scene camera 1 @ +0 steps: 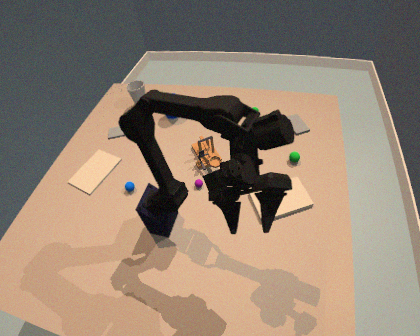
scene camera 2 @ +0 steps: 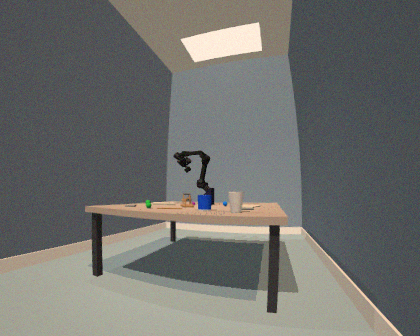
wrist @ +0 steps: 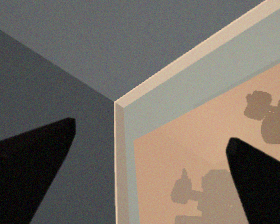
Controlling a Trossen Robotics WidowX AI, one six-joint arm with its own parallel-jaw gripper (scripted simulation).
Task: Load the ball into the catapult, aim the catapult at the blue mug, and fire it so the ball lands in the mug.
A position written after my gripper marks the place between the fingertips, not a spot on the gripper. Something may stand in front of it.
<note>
My gripper (scene camera 1: 248,233) is open, with nothing in its grasp.
My gripper also shows in the wrist view (wrist: 152,135).
</note>
